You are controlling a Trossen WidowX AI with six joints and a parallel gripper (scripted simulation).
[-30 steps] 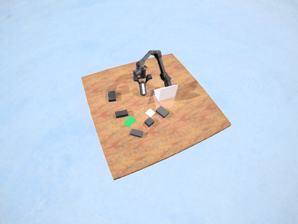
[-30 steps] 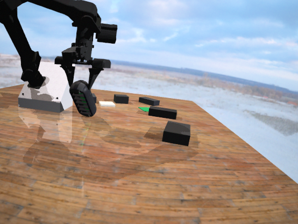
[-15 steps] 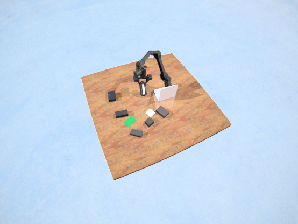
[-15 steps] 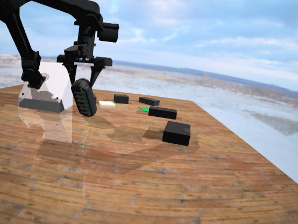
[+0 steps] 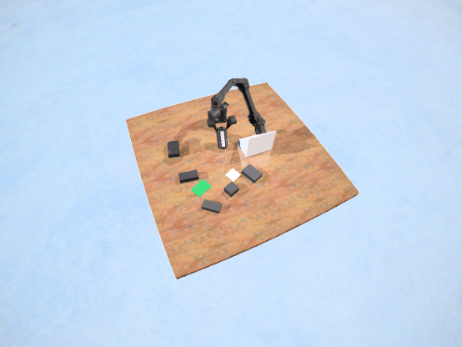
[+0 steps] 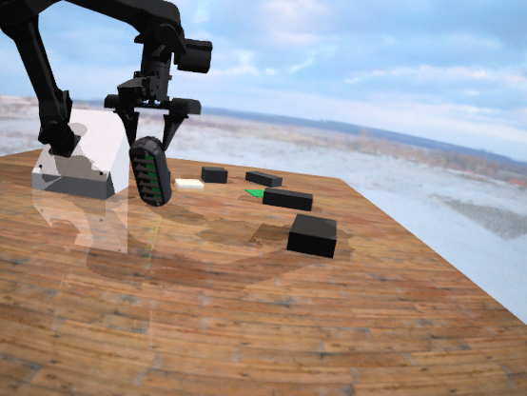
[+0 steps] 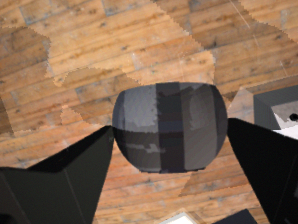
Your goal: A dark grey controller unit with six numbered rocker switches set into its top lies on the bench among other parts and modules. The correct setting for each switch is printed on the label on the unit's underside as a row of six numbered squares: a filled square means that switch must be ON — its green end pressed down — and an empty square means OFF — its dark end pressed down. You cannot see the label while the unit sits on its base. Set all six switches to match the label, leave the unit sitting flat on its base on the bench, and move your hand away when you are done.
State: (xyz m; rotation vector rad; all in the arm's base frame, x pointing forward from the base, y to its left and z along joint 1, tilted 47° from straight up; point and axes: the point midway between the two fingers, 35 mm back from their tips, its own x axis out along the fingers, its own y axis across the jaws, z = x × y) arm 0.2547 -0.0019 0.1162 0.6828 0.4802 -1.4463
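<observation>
The white tile is 290 mm to the left of my gripper tip, 120 mm below it and 10 mm ahead of it. The rest, counted from my gripper tip: green tile: 320 mm to the left, 230 mm ahead, 120 mm below; dark block: 330 mm ahead, 110 mm below, 30 mm to the right.
</observation>
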